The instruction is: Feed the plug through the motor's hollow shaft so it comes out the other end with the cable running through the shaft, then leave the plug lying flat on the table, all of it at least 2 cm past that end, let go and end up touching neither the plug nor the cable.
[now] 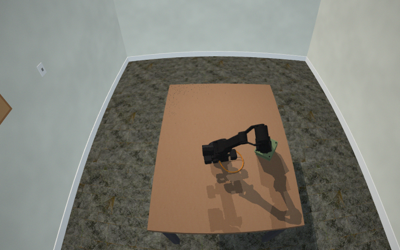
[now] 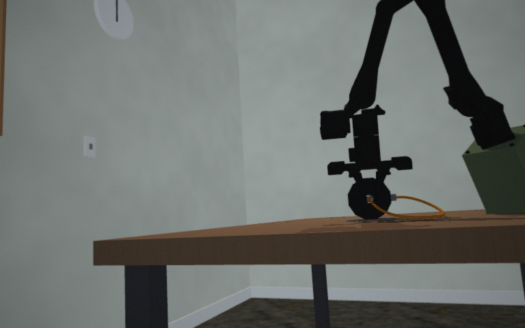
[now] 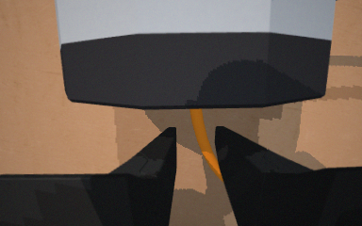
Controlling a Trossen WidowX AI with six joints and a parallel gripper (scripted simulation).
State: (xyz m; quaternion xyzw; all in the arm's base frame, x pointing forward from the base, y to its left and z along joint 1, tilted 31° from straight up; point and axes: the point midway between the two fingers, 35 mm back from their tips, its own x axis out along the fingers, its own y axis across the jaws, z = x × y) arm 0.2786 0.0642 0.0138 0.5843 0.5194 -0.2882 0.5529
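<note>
Right now my hand is 50 mm to the left of the orange cable, 30 mm above it and 20 mm short of it. From my hand the other things lie so: plug: 70 mm to the right, 30 mm below, 30 mm ahead; grey stub: 90 mm to the right, 30 mm behind, 20 mm below.
</note>
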